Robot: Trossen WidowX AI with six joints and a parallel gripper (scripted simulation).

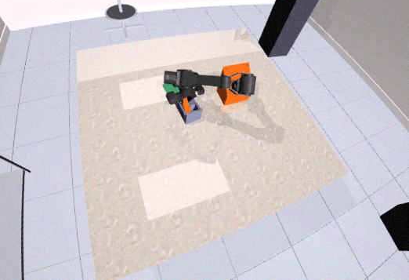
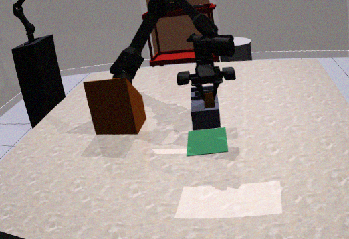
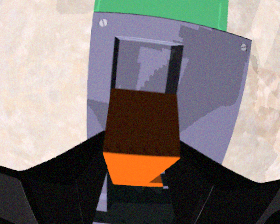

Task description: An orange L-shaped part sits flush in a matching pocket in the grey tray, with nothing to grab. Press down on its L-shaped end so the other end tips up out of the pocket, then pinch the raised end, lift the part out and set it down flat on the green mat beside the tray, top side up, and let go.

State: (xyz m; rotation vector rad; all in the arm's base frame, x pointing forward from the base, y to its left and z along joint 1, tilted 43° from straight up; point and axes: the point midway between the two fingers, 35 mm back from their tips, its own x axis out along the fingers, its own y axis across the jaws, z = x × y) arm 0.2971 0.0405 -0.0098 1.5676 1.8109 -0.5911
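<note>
The green mat lies 15 cm to the right of my gripper tip, 8 cm below it and 1 cm ahead of it. The rest, counted from my gripper tip: orange L-shaped part (3 cm to the left, 3 cm below, 2 cm behind).
</note>
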